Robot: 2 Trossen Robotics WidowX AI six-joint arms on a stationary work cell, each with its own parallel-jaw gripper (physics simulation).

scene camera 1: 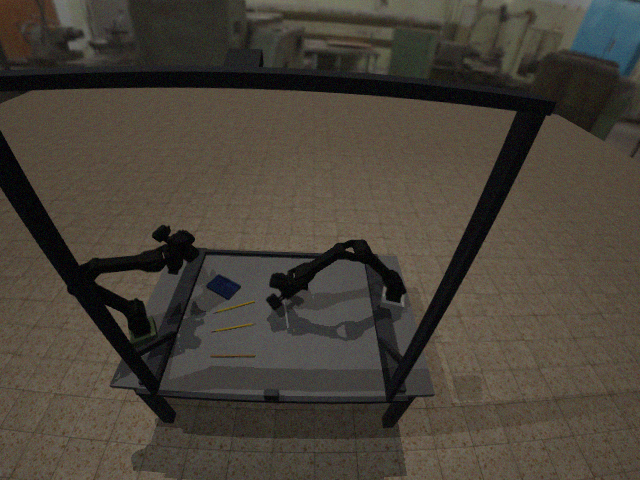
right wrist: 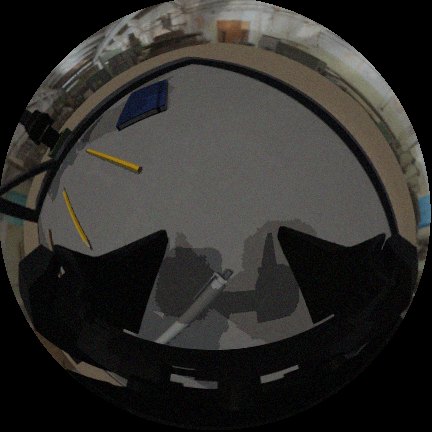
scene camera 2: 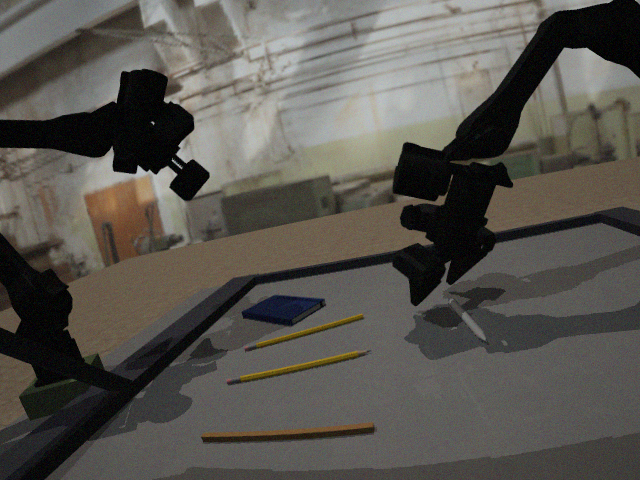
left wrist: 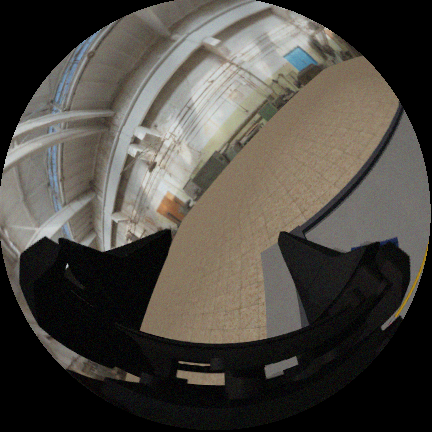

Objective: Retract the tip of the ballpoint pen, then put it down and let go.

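Seen in the pictures: left gripper, fingertip midpoint: (scene camera 2: 174,160) (left wrist: 226,236); right gripper, fingertip midpoint: (scene camera 1: 279,297) (right wrist: 223,234) (scene camera 2: 432,293); left arm's base, link origin: (scene camera 1: 141,329) (right wrist: 55,141); right arm's base, link origin: (scene camera 1: 393,296).
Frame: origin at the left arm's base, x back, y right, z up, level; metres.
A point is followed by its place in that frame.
Note:
The white and grey ballpoint pen (scene camera 1: 287,316) {x -0.568, y 0.202, z -0.028 m} (scene camera 2: 468,321) {x -0.561, y 0.207, z -0.030 m} (right wrist: 199,301) {x -0.582, y 0.153, z -0.029 m} lies on the grey table (scene camera 1: 320,379) {x -0.549, y 0.510, z -0.040 m} (scene camera 2: 439,413) {x -0.432, y 0.320, z -0.040 m} (right wrist: 225,150) {x -0.563, y 0.010, z -0.040 m}. Its dark push-button end and clip show in the right wrist view; the opposite end is hidden there by the gripper body. Whether the writing tip is out is too small to tell. My right gripper (scene camera 2: 433,292) {x -0.584, y 0.093, z -0.026 m} (right wrist: 223,234) {x -0.584, y 0.093, z -0.026 m} is open and empty, tilted above the table near the pen's button end, with the pen lying below, between the fingers as seen in the right wrist view. My left gripper (left wrist: 226,236) {x -0.259, y -0.178, z 0.283 m} is open and empty, raised at the left, far from the pen.
A blue book (scene camera 1: 223,286) {x -0.379, y -0.091, z -0.028 m} (scene camera 2: 283,310) {x -0.377, y -0.068, z -0.028 m} (right wrist: 144,104) {x -0.409, y -0.064, z -0.028 m} lies at the back left. Two yellow pencils (scene camera 1: 234,307) {x -0.384, y 0.043, z -0.035 m} (scene camera 2: 299,366) {x -0.347, y 0.143, z -0.034 m} and an orange-brown stick (scene camera 1: 232,355) {x -0.295, y 0.262, z -0.033 m} (scene camera 2: 287,432) {x -0.300, y 0.265, z -0.033 m} lie left of the pen. Dark frame posts (scene camera 1: 465,248) {x -0.720, y 0.694, z 0.707 m} rise beside the table.

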